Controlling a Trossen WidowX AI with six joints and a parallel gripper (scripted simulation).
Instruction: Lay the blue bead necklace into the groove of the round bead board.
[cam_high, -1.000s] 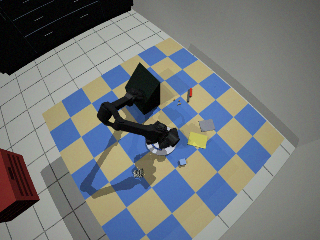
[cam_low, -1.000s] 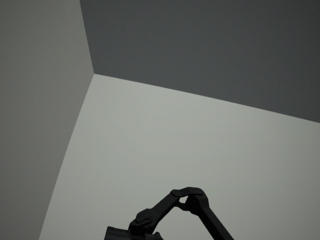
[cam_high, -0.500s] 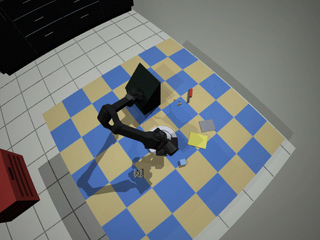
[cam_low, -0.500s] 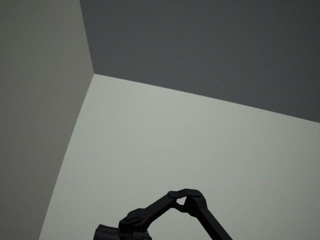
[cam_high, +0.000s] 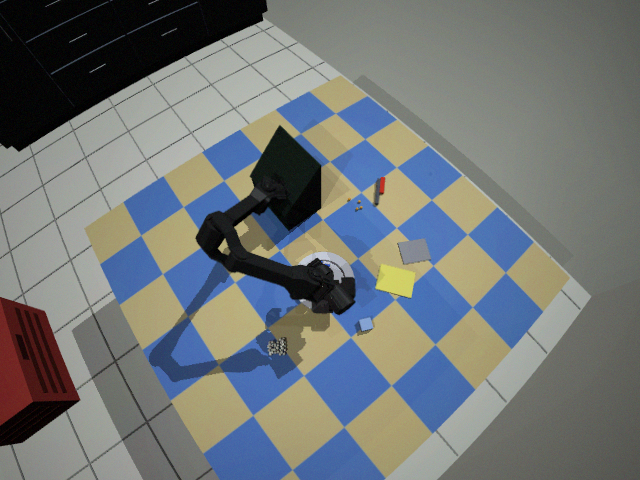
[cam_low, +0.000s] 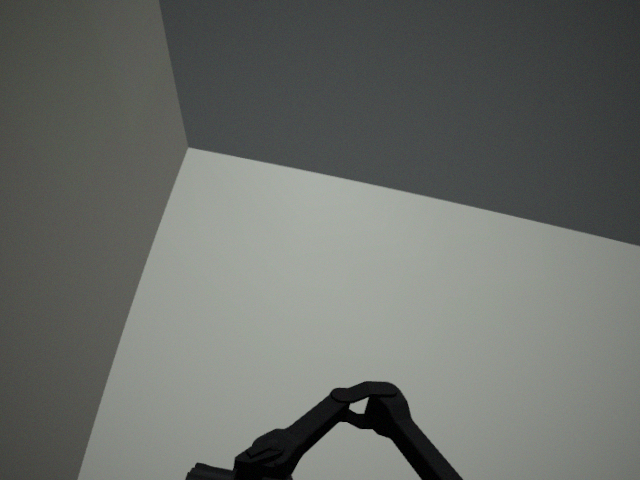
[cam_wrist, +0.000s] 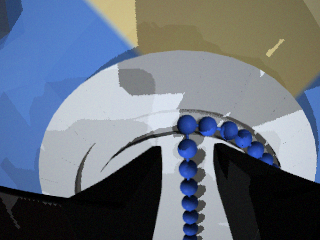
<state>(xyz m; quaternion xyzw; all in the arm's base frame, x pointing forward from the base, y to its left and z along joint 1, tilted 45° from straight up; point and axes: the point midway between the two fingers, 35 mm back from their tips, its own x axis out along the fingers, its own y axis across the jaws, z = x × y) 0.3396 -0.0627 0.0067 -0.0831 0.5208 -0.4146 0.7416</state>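
My gripper tip is 40 mm past the round white bead board, 30 mm to the right of it and 20 mm above it. The rest, counted from my gripper tip: small blue cube: 150 mm ahead, 70 mm to the left, 20 mm below; grey square: 350 mm to the left, 30 mm ahead, 20 mm below; yellow pad: 230 mm to the left, 80 mm ahead, 20 mm below.
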